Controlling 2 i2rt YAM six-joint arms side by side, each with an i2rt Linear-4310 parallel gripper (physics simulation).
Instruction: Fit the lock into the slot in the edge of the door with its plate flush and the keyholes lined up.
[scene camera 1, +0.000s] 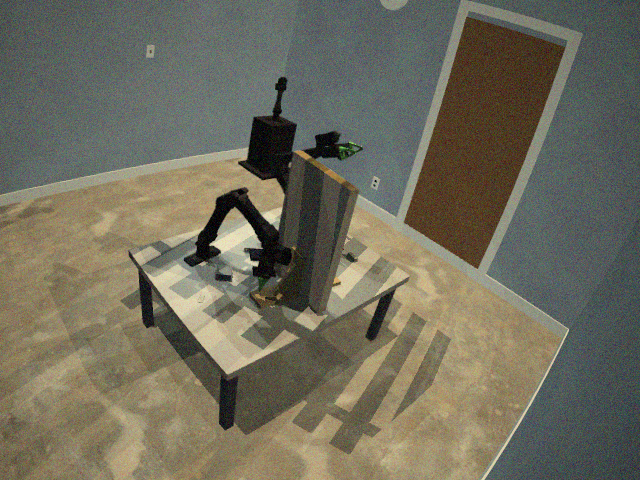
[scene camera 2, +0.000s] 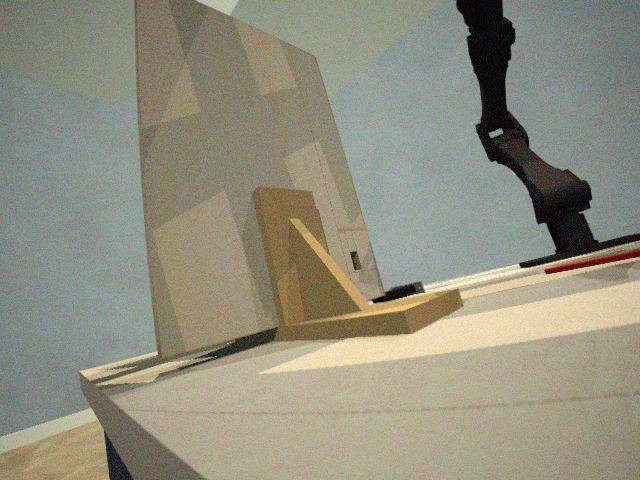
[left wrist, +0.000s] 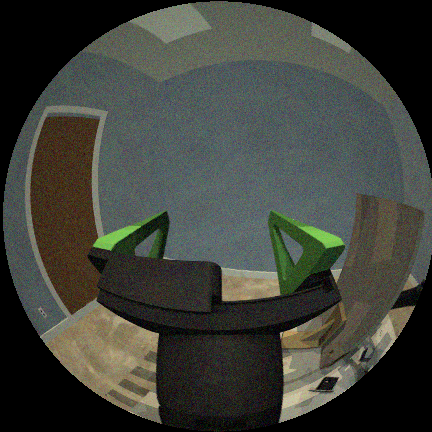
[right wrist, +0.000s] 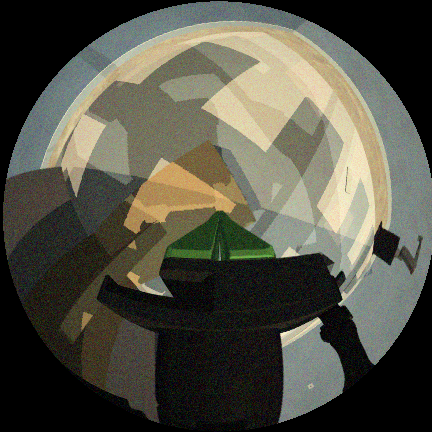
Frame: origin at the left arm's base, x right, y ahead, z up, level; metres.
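Seen in the pictures: left gripper, fingertip midpoint: (scene camera 1: 359, 150) (left wrist: 218, 215); right gripper, fingertip midpoint: (scene camera 1: 259, 291) (right wrist: 219, 216); left arm's base, link origin: (scene camera 2: 579, 254); right arm's base, link origin: (scene camera 1: 202, 256).
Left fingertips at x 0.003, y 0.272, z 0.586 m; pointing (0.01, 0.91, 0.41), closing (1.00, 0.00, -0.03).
Pixels of each thing's top centre, then the offset from my left fingertips to it. "spot": a spot on its surface instead.
- small rectangular keyhole opening, surface spot: (scene camera 2: 355, 260) spot: dy -0.092, dx +0.389, dz -0.491 m
- dark block, top centre: (scene camera 1: 224, 270) dy -0.279, dx +0.624, dz -0.550 m
- wooden bracket, surface spot: (right wrist: 180, 187) (scene camera 1: 267, 299) spot: dy -0.024, dx +0.634, dz -0.568 m
- red strip, top centre: (scene camera 2: 634, 251) dy +0.002, dx +0.046, dz -0.580 m
The door (scene camera 1: 315, 237) (scene camera 2: 222, 170) (left wrist: 385, 250) stands upright on the table. A small rectangular keyhole opening (scene camera 2: 355, 260) shows low on its face, near one edge. I cannot tell for certain which object is the lock: a small dark block (scene camera 1: 351, 256) (scene camera 2: 403, 290) (left wrist: 327, 384) lies on the table beside the door, and another dark block (scene camera 1: 223, 277) lies near the right arm. My left gripper (scene camera 1: 357, 147) (left wrist: 218, 215) is open and empty, high beside the door. My right gripper (scene camera 1: 262, 283) (right wrist: 219, 216) is shut with its fingertips together, low beside the door, over a wooden bracket (scene camera 1: 263, 298) (right wrist: 180, 187).
Another wooden bracket (scene camera 2: 382, 322) (left wrist: 300, 341) braces the door on the opposite side. A black box (scene camera 1: 271, 144) (right wrist: 386, 243) with a thin arm on top stands behind the table. A red strip (scene camera 2: 594, 261) lies near the left arm's base. The table's front edge (scene camera 1: 175, 322) faces scene camera 1.
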